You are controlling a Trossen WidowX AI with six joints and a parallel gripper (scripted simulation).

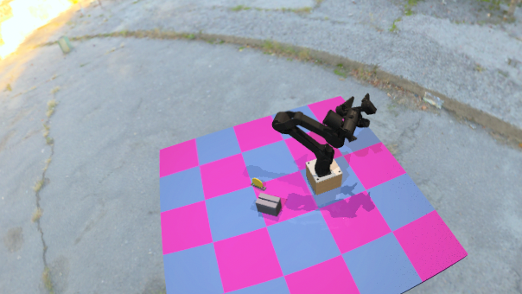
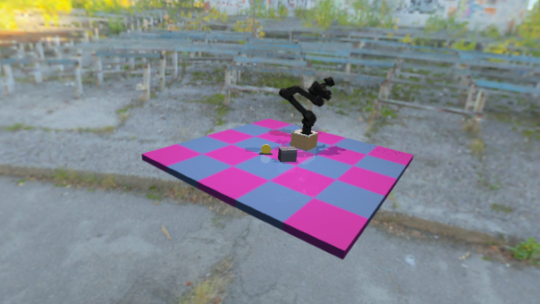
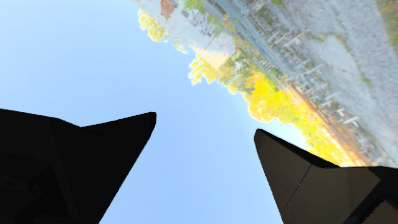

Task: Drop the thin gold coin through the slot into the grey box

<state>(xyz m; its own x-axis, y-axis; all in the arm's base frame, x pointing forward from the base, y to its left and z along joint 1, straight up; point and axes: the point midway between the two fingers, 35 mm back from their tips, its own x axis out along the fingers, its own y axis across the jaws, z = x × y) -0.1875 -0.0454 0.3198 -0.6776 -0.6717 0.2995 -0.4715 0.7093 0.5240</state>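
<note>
Now: gripper tip 52 cm short of the gold coin, 40 cm above it and 3 cm to the left of it.
</note>
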